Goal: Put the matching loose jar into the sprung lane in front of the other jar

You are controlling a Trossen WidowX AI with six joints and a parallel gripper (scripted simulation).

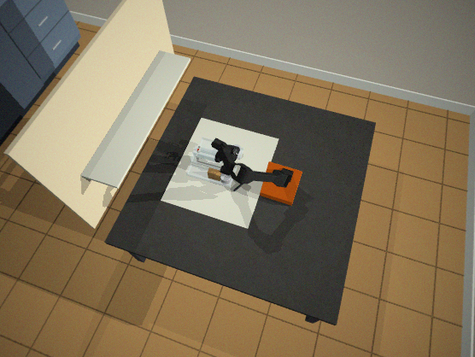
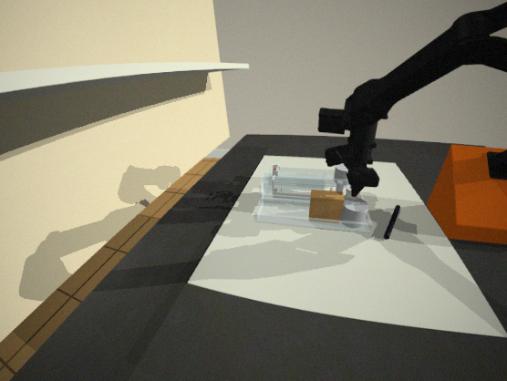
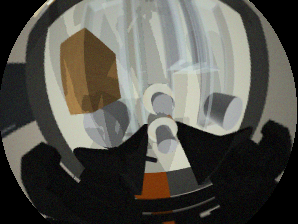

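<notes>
Now: the white mat 50 mm ahead of my gripper tip, 40 mm below it and 10 mm to the left of it. The rest, counted from my gripper tip: brown box (80 mm to the left, 70 mm ahead); black rod (100 mm behind, 70 mm to the left, 30 mm below).
</notes>
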